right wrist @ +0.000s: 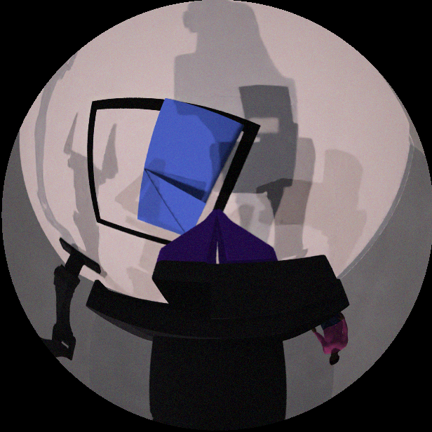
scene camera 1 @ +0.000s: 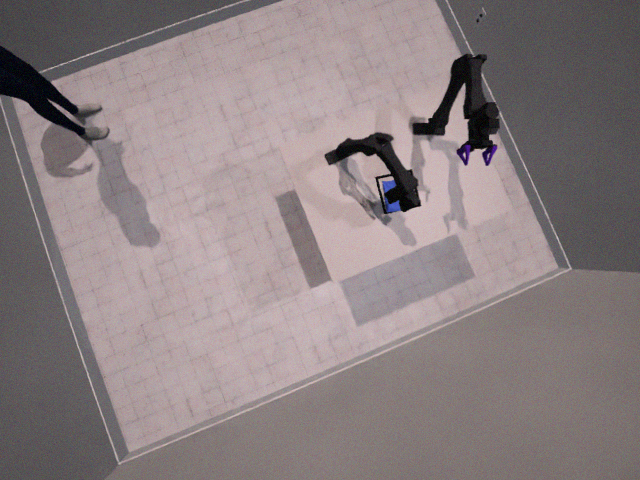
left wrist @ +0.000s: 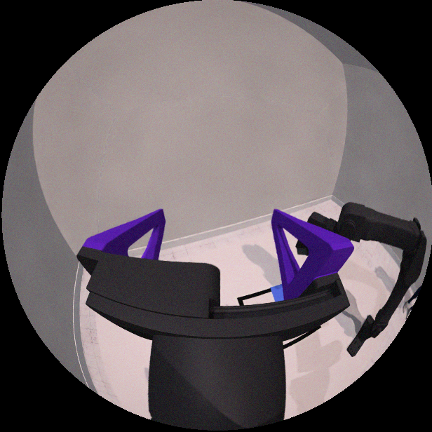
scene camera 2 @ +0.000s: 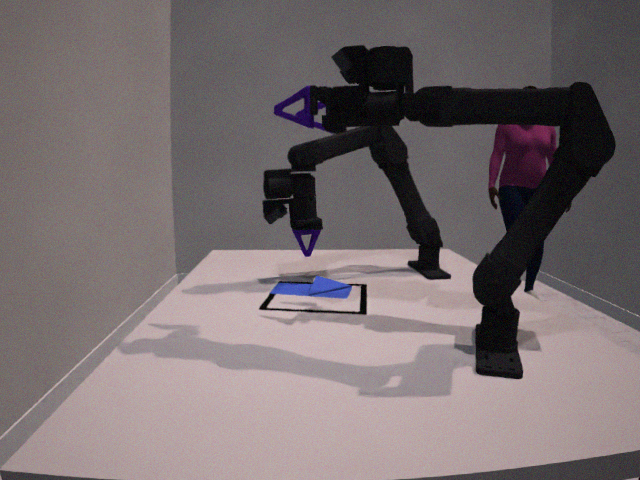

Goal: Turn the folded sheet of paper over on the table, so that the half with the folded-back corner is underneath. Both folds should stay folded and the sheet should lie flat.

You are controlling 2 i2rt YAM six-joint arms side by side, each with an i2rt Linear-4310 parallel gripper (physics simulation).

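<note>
The blue folded sheet (scene camera 1: 394, 207) (scene camera 2: 330, 289) (left wrist: 276, 293) (right wrist: 185, 140) lies on the table, partly inside a black rectangular outline (scene camera 1: 381, 196) (scene camera 2: 363, 299) (right wrist: 90, 160). In the right wrist view a dark wedge and a thin diagonal line show near its lower end; in scene camera 2 a pointed part there looks slightly raised. My right gripper (scene camera 2: 307, 255) (right wrist: 216, 215) is shut and empty, pointing down above the sheet's far side, apart from it. The right arm hides its gripper and part of the sheet in scene camera 1. My left gripper (scene camera 1: 477, 164) (scene camera 2: 289, 111) (left wrist: 217, 214) is open and empty, held high away from the sheet.
The left arm (scene camera 1: 457, 87) (scene camera 2: 516, 105) reaches across high in front in scene camera 2, with the right arm (scene camera 1: 395, 162) (scene camera 2: 408, 191) behind it. A person in a pink top (scene camera 2: 524, 155) (right wrist: 335, 337) stands beyond the table. Arm shadows fall around the outline.
</note>
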